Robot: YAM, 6 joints.
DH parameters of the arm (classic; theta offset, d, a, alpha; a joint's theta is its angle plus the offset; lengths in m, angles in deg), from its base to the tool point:
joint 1: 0 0.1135 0.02 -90
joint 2: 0 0 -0.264 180
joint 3: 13.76 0 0.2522 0
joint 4: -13.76 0 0.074 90
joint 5: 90 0 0 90
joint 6: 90 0.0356 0 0
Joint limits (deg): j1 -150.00..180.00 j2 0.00..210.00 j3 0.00..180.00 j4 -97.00..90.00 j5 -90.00..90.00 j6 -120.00..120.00
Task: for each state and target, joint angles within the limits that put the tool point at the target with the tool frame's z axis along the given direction. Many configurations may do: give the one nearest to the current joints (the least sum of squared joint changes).
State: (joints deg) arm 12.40 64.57 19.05 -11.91 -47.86 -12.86
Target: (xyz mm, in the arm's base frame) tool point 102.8 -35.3 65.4 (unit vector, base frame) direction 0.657 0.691 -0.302
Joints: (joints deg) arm -37.02 76.92 0.09 6.58 -71.29 -12.86
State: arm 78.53 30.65 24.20 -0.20 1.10 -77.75
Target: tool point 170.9 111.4 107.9 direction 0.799 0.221 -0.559
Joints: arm 36.01 77.44 11.16 30.52 16.92 -77.75
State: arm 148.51 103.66 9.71 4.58 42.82 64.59
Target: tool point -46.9 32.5 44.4 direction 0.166 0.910 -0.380
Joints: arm 179.89 96.34 0.10 -17.13 65.55 64.59
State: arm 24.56 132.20 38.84 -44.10 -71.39 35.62
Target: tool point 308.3 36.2 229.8 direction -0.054 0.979 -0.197
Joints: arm 0.25 103.95 76.16 -76.38 -78.28 35.62
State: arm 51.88 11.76 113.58 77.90 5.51 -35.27
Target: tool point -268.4 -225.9 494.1 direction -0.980 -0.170 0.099
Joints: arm 43.28 26.56 109.88 89.88 -33.25 -35.27
